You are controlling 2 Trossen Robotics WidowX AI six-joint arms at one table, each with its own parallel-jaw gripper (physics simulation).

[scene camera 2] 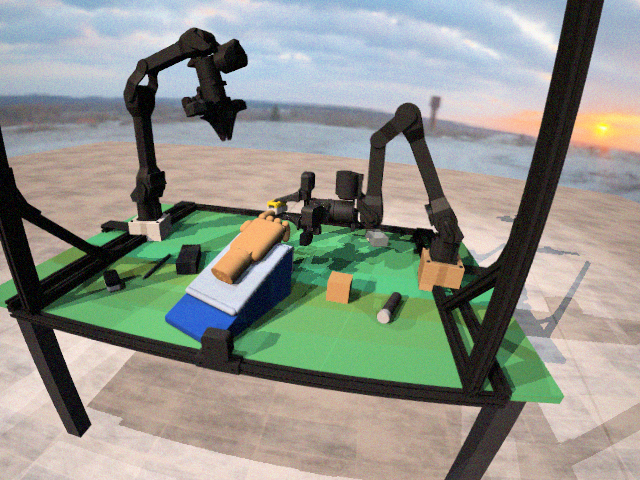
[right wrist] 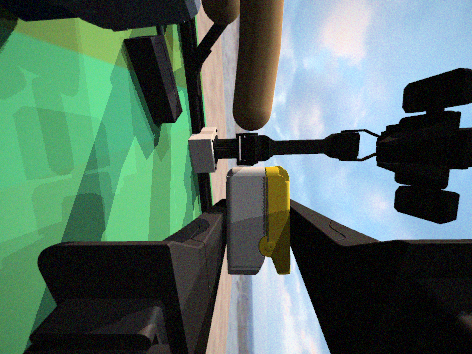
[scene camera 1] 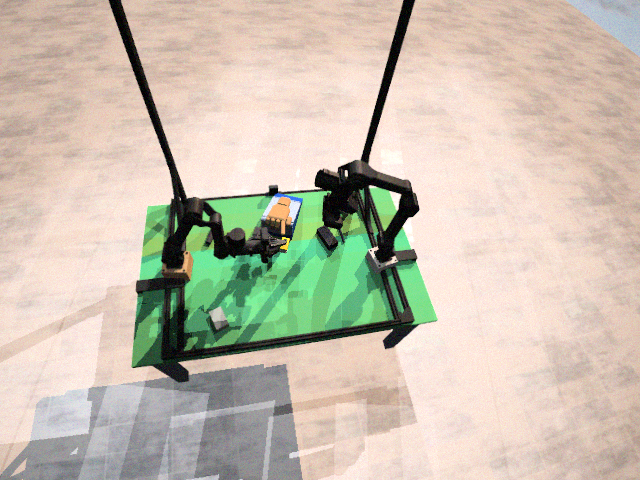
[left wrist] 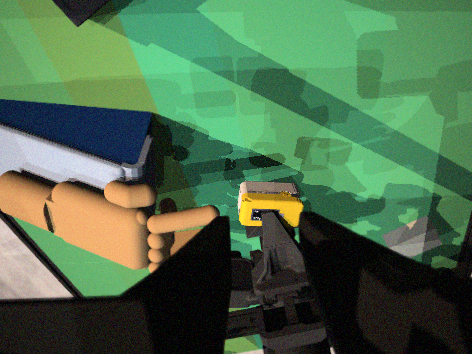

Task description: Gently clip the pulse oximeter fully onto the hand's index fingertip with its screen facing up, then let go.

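Where they show: left gripper, between the fingertips: [scene camera 2: 226,140] [right wrist: 380,154] [scene camera 1: 323,218] [left wrist: 264,227]; right gripper, between the fingertips: [scene camera 2: 274,206] [right wrist: 255,205] [scene camera 1: 286,244] [left wrist: 264,199]; left arm's base, origin of its link: [scene camera 2: 149,217] [right wrist: 215,149] [scene camera 1: 383,255]; right arm's base, origin of its link: [scene camera 2: 442,257] [scene camera 1: 175,261].
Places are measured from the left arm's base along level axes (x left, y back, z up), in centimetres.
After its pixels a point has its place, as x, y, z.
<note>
The yellow-and-grey pulse oximeter [scene camera 1: 284,244] @(-13.2, -41.4, 11.2) [scene camera 2: 276,206] @(-16.7, -41.0, 10.4) [left wrist: 245,204] @(-15.4, -38.9, 11.0) [right wrist: 245,220] @(-14.8, -42.4, 8.9) is held between the right gripper's fingers [scene camera 1: 282,243] @(-14.0, -40.4, 9.5) [right wrist: 258,210] @(-14.0, -40.4, 9.5). Its yellow side with the small dark screen faces up in the left wrist view; a right finger partly covers it. The tan hand [scene camera 1: 280,206] @(-34.6, -35.7, 7.3) [scene camera 2: 263,235] @(-32.6, -39.0, 8.8) [left wrist: 95,225] @(-30.3, -36.1, 8.9) lies palm down on a wedge. Its extended index finger [left wrist: 182,219] [right wrist: 256,75] points toward the oximeter, with a small gap between them in both wrist views. My left gripper [scene camera 2: 225,137] @(-10.7, -27.4, 25.7) is empty, fingers partly apart, high above the table.
The blue wedge [scene camera 2: 279,281] @(-35.7, -42.7, -0.3) [left wrist: 100,127] @(-28.6, -31.0, -1.1) has a pale pad. A black box [scene camera 1: 327,238] @(-17.7, -19.0, -2.5) [scene camera 2: 188,259] @(-22.9, -19.3, -2.5), a dark pen [scene camera 2: 156,266] @(-22.4, -10.3, -5.2), an orange cube [scene camera 2: 339,287] @(-34.9, -55.9, -1.9), a dark cylinder [scene camera 2: 389,306] @(-40.1, -66.2, -3.3) and a grey block [scene camera 1: 218,318] @(1.9, -73.7, -2.9) [scene camera 2: 377,238] @(-2.4, -72.8, -3.0) lie on the green table [scene camera 1: 310,310] @(10.3, -38.4, -5.9).
</note>
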